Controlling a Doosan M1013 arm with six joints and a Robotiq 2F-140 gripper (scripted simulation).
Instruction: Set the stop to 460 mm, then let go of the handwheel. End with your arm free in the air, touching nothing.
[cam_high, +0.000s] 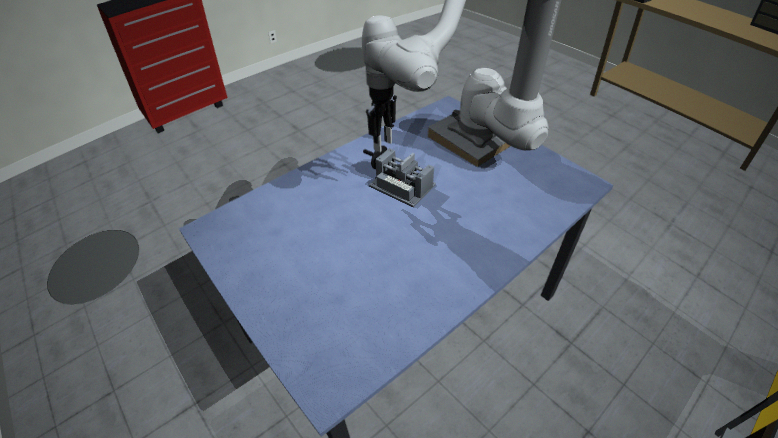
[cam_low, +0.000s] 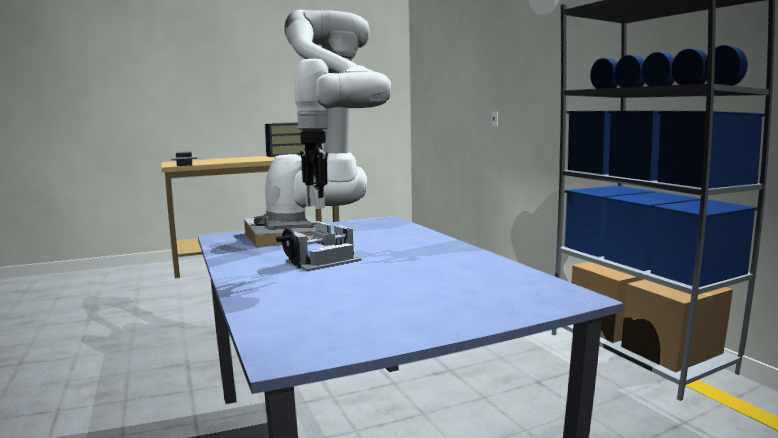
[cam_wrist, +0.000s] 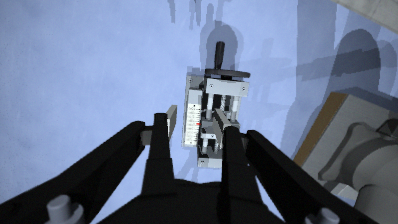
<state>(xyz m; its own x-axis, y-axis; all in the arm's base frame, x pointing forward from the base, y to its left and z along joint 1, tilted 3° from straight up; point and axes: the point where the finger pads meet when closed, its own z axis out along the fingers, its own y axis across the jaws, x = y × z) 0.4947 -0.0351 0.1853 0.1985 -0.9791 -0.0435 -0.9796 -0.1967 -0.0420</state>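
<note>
The black handwheel is 3 cm behind my hand, 9 cm to the right of it and 13 cm below it. From my hand the other things lie so: grey stop block 6 cm behind, 5 cm to the left, 13 cm below.
</note>
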